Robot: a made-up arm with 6 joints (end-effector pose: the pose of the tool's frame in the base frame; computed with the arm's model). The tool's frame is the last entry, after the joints.
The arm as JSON. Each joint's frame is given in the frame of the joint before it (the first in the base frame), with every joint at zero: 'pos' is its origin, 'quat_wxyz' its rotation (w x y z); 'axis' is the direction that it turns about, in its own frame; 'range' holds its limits. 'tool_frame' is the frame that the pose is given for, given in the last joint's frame.
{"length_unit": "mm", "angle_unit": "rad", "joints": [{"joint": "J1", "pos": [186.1, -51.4, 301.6], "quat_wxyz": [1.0, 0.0, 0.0, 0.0], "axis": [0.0, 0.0, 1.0], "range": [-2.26, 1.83]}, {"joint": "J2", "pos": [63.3, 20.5, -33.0], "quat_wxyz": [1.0, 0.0, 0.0, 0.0], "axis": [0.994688, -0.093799, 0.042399], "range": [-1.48, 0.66]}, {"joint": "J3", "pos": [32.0, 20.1, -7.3], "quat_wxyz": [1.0, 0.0, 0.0, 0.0], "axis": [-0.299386, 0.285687, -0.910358], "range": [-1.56, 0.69]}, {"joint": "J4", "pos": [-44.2, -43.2, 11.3], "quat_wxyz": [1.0, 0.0, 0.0, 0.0], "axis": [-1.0, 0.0, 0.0], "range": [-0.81, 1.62]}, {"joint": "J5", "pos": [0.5, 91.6, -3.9], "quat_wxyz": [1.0, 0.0, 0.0, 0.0], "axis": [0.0, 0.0, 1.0], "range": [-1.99, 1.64]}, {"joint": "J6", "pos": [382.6, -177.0, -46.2], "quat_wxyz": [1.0, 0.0, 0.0, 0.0], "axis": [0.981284, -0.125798, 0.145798], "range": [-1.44, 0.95]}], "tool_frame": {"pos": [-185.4, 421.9, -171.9], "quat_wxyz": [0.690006, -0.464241, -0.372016, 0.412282]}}
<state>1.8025 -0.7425 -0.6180 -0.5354 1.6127 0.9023</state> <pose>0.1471 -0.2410 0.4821 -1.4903 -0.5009 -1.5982</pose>
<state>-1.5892 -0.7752 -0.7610 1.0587 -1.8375 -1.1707</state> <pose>-0.3377 -0.3053 0.3430 1.5912 -2.4467 0.9351</pose>
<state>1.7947 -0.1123 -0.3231 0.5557 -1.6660 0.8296</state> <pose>0.0887 0.1898 0.4134 -0.0221 -1.8756 0.6546</pose>
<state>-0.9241 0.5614 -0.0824 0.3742 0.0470 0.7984</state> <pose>0.5215 0.0082 0.4331 -0.7434 -1.1743 -0.2630</pose>
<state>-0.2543 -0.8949 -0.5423 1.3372 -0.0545 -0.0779</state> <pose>0.4562 -0.4130 0.0523 2.2794 -0.2675 -1.8132</pose>
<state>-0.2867 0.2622 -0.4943 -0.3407 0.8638 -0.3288</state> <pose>0.2063 0.4090 0.2196 -0.7159 -1.9900 1.1676</pose>
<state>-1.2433 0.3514 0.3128 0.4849 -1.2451 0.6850</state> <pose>0.2692 -0.3722 0.2861 -1.5511 0.4467 -1.4949</pose>
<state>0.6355 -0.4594 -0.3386 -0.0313 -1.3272 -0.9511</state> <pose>0.4407 -0.1844 -0.1479 -2.0261 0.1436 0.8119</pose>
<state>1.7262 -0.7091 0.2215 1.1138 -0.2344 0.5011</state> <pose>0.2951 0.2175 0.0049 1.5756 1.7856 -1.3701</pose>
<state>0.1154 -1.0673 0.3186 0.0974 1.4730 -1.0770</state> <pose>0.3237 -0.4236 -0.1169 1.2689 -0.0827 -2.2557</pose>
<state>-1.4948 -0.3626 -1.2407 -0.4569 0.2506 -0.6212</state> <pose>0.5070 0.1268 0.0035 -1.3435 -0.7304 0.7748</pose>
